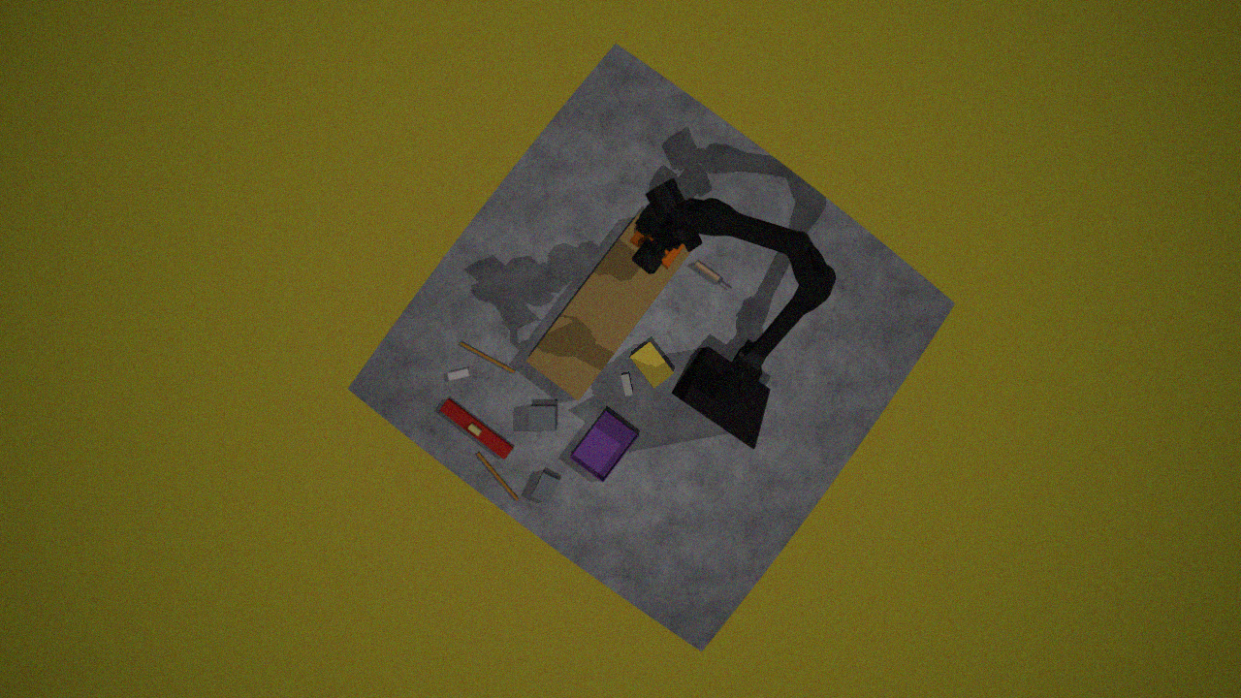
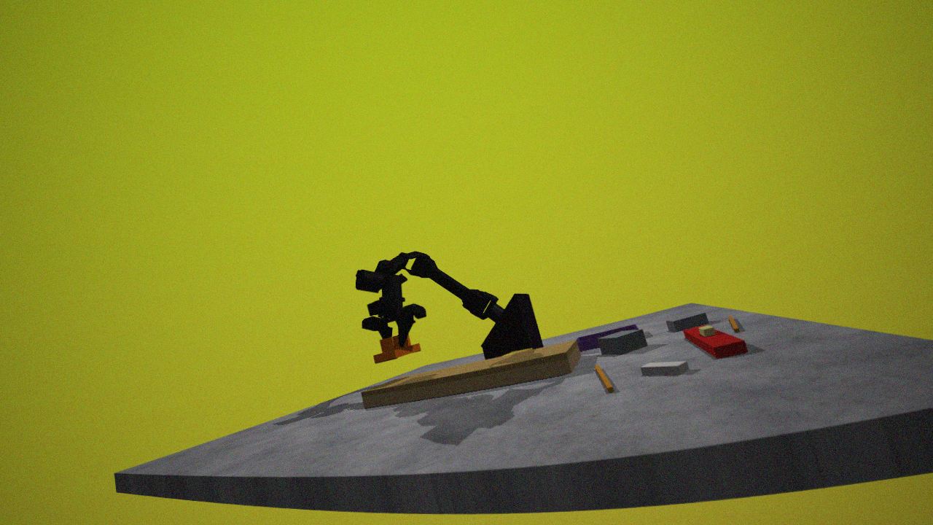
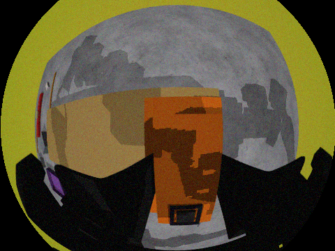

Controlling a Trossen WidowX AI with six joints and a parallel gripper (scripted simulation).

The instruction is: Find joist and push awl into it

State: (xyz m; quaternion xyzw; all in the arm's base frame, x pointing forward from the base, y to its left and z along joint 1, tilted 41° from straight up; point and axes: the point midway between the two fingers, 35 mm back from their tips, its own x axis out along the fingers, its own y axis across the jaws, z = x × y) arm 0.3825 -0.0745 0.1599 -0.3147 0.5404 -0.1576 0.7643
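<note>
Right now the orange stud finder is 20 mm behind my gripper tip and 20 mm above it. Also, from my gripper tip: awl 190 mm behind, 120 mm below, 70 mm to the right; yellow block 240 mm to the left, 220 mm behind, 110 mm below; purple tray 490 mm to the left, 270 mm behind, 110 mm below.
</note>
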